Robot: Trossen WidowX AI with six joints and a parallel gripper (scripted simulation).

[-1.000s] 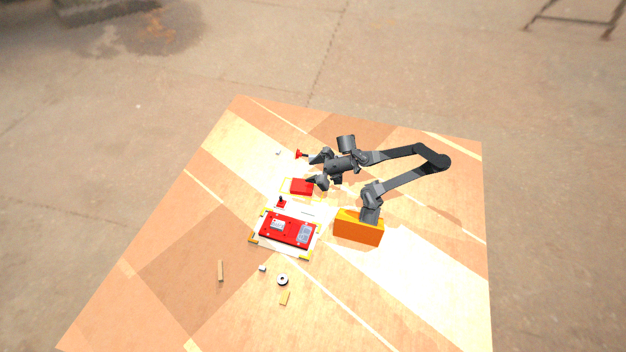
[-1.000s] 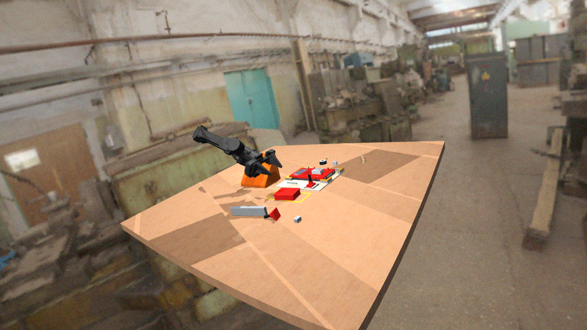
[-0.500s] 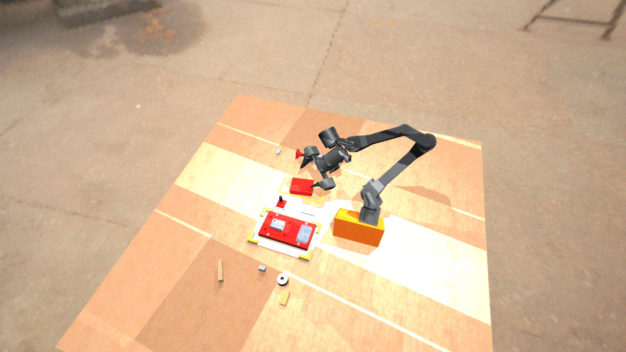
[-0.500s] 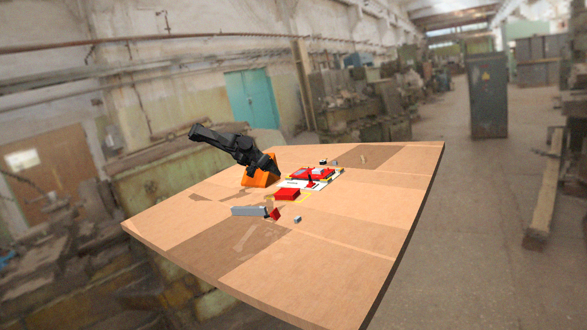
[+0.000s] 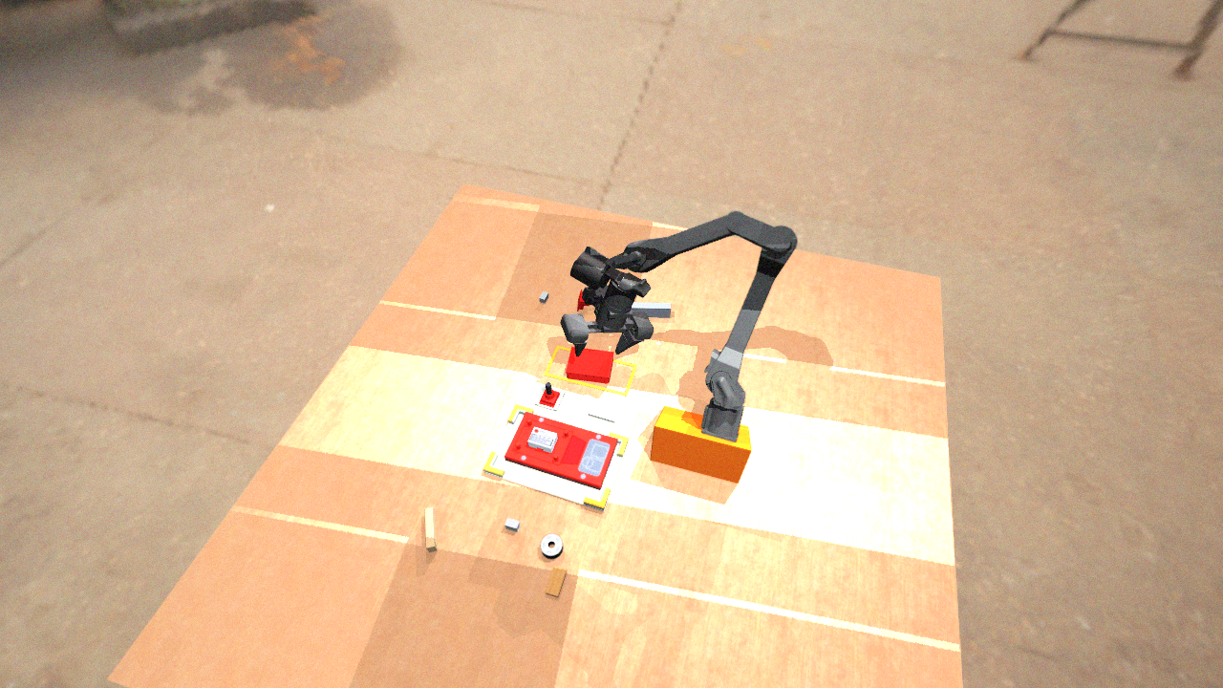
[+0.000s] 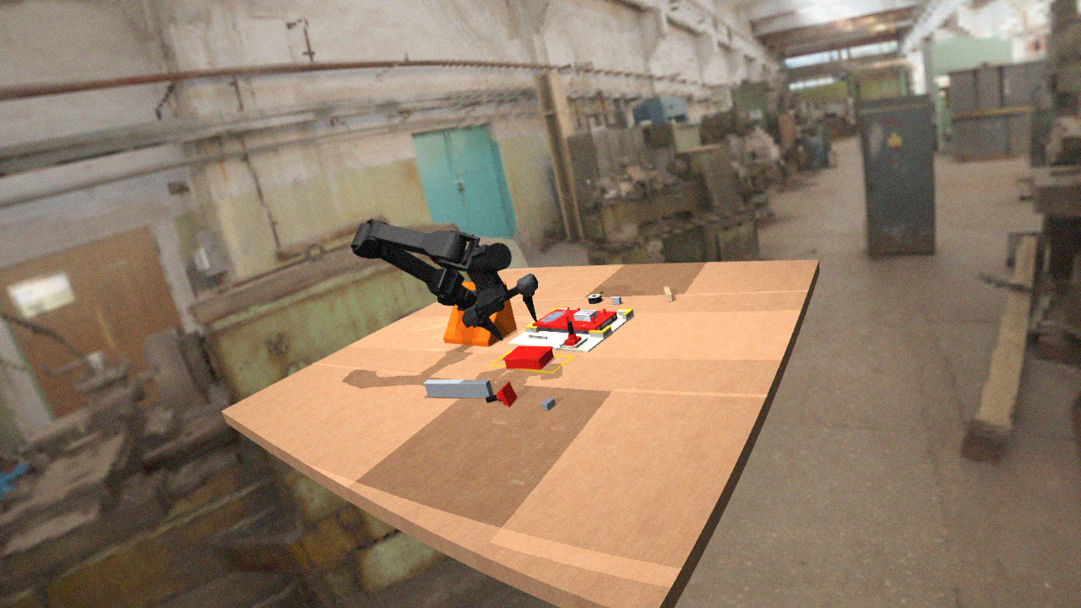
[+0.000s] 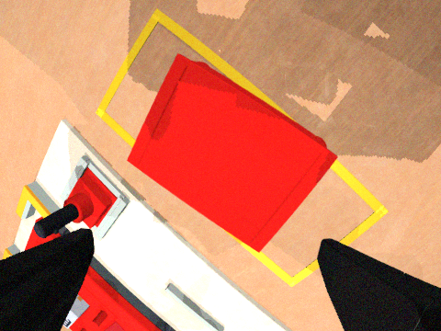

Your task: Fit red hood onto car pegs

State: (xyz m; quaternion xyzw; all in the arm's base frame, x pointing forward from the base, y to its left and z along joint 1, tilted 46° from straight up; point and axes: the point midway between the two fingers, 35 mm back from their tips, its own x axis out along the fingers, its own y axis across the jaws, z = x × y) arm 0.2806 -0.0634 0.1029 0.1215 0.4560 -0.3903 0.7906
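The red hood lies 2 cm ahead of my gripper tip, 1 cm to the right of it and 6 cm below it. Also, from my gripper tip: grey engine block 4 cm ahead, 21 cm to the left, 5 cm below; grey bar 3 cm behind, 19 cm to the right, 6 cm below.
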